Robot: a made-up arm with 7 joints.
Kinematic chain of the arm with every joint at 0, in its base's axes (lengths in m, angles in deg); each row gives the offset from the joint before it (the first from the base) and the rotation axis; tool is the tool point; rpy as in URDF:
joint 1: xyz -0.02 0 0.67 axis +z
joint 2: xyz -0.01 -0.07 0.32 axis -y
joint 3: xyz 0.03 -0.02 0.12 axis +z
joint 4: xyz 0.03 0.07 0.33 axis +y
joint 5: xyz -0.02 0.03 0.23 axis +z
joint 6: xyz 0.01 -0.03 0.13 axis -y
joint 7: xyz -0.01 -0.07 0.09 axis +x
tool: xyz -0.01 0 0 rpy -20.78 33.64 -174.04
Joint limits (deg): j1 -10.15..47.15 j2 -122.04..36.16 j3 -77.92..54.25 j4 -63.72..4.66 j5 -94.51..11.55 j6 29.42..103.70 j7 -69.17..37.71
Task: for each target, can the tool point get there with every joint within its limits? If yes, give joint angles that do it. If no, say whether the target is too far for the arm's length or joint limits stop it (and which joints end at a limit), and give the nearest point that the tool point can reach.
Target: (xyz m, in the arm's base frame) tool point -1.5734 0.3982 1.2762
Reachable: no: too far | nearest point -0.7074 0.0999 1.3513 | short by 0.919 m
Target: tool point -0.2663 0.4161 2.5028
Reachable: no: too far | nearest point -0.1897 0.1073 1.8605 | short by 0.717 m
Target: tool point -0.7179 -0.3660 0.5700
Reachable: no: joint limits stop it (at a limit: joint 2, joint 4) | nearest point -0.5854 -0.2965 1.1728 | short by 0.621 m
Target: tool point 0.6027 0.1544 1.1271
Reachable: yes | joints 36.38 -99.90 40.60 -47.36 -32.69 97.86 -35.13
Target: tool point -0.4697 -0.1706 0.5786
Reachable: no: joint limits stop it (at a limit: joint 2, joint 4) | nearest point -0.5580 -0.2041 1.1701 | short by 0.599 m
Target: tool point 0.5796 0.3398 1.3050
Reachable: yes | joints 13.85 -64.77 -52.04 -21.38 -72.60 71.26 20.19
